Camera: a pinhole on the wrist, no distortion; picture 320 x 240 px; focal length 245.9 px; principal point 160.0 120.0 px. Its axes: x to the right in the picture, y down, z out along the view. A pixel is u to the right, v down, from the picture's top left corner.
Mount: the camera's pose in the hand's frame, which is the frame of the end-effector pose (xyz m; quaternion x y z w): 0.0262 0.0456 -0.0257 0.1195 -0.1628 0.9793 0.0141
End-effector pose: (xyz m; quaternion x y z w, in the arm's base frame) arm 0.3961 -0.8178 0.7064 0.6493 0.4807 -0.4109 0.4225
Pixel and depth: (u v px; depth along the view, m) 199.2 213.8 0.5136
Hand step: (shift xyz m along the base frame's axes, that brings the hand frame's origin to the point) -0.3387 -0.3113 -0.2187
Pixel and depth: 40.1 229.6 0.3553
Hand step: -0.1842 -0.0848 -0.3467
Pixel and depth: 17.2 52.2 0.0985
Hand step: 0.0527 -0.0342 -0.1118
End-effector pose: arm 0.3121 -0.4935 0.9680 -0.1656 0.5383 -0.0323 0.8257
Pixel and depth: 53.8 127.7 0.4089
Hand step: 0.4068 -0.0856 -0.1146
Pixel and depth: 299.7 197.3 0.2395
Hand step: 0.1722 -0.0370 0.1556
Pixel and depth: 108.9 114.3 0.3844
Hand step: 0.3690 -0.0353 -0.0341
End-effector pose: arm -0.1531 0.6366 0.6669 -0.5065 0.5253 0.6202 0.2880
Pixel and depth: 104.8 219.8 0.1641
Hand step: 0.0006 0.0929 -0.1199
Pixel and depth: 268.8 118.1 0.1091
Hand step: -0.0390 0.0776 -0.0059
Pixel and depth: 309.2 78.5 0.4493
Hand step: -0.0860 0.4803 0.0795
